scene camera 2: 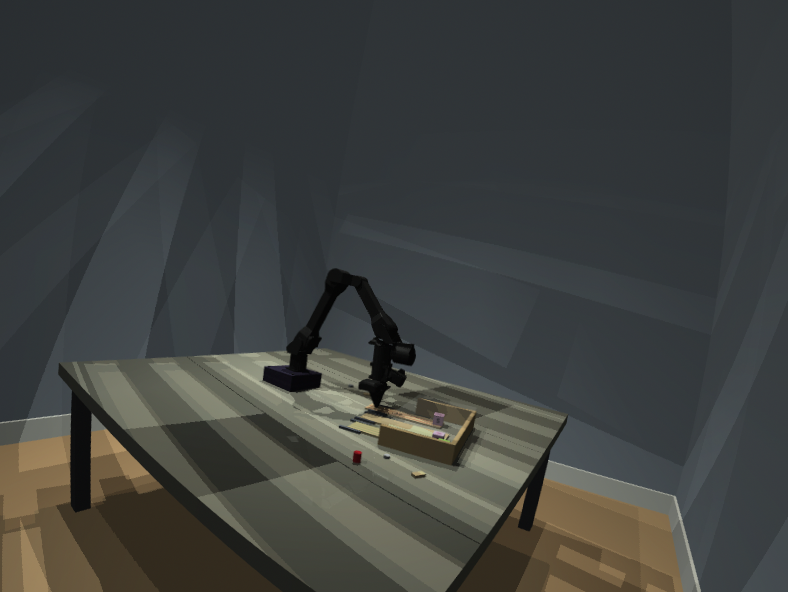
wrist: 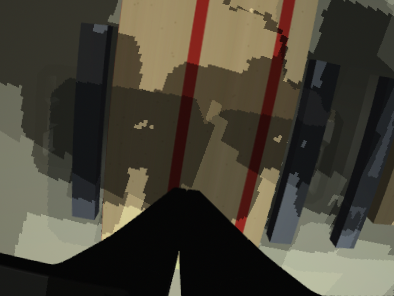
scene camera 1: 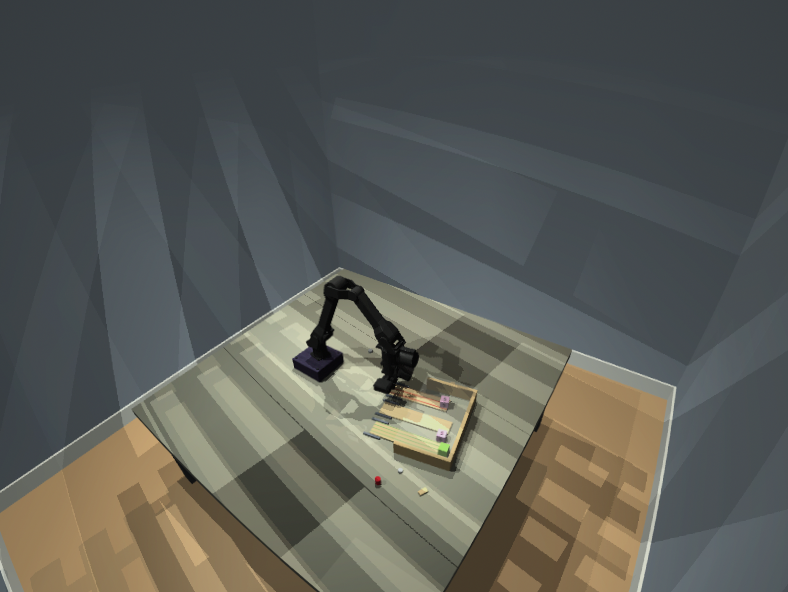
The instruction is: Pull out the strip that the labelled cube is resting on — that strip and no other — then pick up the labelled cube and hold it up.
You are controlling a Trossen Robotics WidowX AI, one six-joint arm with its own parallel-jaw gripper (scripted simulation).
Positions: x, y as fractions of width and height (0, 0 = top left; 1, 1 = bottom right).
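Red-lined strip (wrist: 0.52, 0.35) in view. Gripper (scene camera 1: 0.50, 0.66) in view. Same gripper (wrist: 0.47, 0.68) in view there too.
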